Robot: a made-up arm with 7 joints.
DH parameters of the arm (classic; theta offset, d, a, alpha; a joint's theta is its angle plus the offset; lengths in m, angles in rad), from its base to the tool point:
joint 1: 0 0.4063 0 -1.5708
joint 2: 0 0 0 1.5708
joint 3: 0 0.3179 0.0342 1.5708
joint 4: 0 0 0.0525 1.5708
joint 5: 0 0.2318 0 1.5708
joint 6: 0 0 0.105 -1.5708
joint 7: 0 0.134 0 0
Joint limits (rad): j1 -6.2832..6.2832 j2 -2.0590..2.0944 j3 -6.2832..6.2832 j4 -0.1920..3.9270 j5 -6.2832..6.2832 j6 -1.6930..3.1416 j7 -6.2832..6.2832
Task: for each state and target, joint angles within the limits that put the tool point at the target. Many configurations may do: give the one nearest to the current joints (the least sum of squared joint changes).
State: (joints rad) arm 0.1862 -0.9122 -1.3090 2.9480 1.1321 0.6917 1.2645
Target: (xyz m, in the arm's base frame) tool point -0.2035 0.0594 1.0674
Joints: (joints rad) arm 0.0911 -0.3777 -1.3575 3.3414 1.1879 1.1632 1.2645
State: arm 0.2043 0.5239 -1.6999 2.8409 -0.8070 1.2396 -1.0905
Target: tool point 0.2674 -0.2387 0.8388
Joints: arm 0.2766 0.6453 -1.6250 2.2976 -0.6155 1.8251 -1.0905
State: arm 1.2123 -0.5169 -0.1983 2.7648 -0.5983 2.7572 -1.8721
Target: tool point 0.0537 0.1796 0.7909
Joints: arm 1.4766 -0.0149 0.0727 2.4981 -0.3541 2.7879 -1.8721
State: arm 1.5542 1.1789 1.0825 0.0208 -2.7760 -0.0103 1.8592
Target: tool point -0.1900 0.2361 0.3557
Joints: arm 0.9994 0.9264 1.1206 0.8343 -2.6809 0.1564 1.8592
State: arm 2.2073 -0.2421 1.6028 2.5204 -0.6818 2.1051 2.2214
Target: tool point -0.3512 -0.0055 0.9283
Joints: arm 2.3396 0.2470 1.5333 2.5423 -0.7648 1.6110 2.2214
